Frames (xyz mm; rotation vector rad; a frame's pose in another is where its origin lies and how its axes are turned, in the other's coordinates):
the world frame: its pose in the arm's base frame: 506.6 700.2 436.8 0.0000 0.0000 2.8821
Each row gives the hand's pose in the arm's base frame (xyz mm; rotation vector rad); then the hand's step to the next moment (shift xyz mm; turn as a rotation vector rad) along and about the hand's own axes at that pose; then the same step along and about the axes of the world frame.
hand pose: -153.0 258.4 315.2 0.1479 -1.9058 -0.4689
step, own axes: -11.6 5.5 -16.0 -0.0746 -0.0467 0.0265
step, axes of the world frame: -17.9 -9.6 -3.0 -0.0016 0.0121 -0.0911
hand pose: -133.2 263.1 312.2 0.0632 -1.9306 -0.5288
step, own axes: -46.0 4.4 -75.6 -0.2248 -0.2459 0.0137
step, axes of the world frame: -86.3 -14.5 -13.8 -0.0714 0.1394 -0.2944
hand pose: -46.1 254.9 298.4 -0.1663 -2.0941 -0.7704
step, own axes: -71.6 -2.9 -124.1 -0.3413 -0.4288 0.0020
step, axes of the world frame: -140.5 27.9 -4.0 -0.1147 0.2671 -0.4646
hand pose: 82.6 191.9 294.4 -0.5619 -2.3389 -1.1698
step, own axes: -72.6 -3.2 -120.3 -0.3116 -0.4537 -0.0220
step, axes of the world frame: -109.2 86.1 20.7 -0.0909 0.3034 -0.4507
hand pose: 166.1 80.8 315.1 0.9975 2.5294 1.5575
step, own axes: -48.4 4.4 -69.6 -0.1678 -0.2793 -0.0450
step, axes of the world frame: -38.1 72.0 23.8 -0.0309 0.2066 -0.2541
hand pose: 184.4 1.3 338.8 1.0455 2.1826 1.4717
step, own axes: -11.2 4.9 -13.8 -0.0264 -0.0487 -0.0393
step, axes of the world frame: -5.4 15.4 8.7 0.0101 0.0598 -0.0305
